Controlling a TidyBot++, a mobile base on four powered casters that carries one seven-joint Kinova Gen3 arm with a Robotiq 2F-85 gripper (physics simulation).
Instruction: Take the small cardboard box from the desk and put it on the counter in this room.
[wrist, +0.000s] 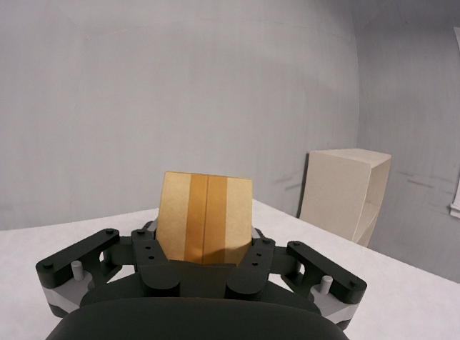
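The small cardboard box (205, 220), tan with an orange-brown tape band down its middle, sits between the fingers at the lower centre of the wrist view. My gripper (202, 230) is shut on it, one finger on each side. The fingertips are mostly hidden by the box and the finger links. A broad white surface (420, 305) shows behind and on both sides of the gripper. I cannot tell whether it is the desk or the counter, nor whether the box touches it.
A beige open-sided cabinet or shelf (332, 192) stands beyond the right edge of the white surface, near the room's corner. Its lower part is hidden by that edge. A grey wall (200, 90) rises behind the white surface. Part of a white frame (456, 210) shows at the far right.
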